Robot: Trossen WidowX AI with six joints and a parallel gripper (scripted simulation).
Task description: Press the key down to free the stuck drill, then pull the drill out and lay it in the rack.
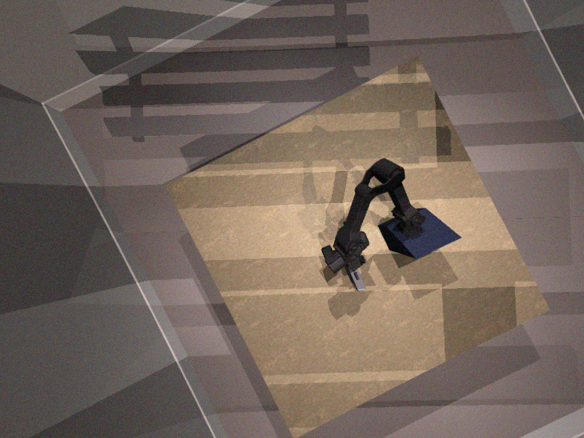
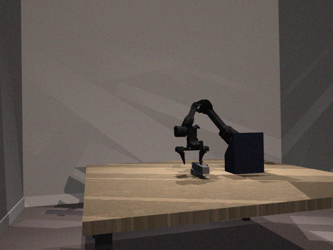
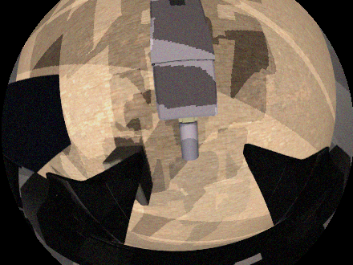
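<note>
Right now the drill is 6 cm to the left of my gripper tip. Also, from my gripper tip: thin dark stub 15 cm to the left, 1 cm ahead; then small grey rack 8 cm behind, 4 cm to the right, 3 cm below; then light grey block 12 cm to the left, 1 cm below.
</note>
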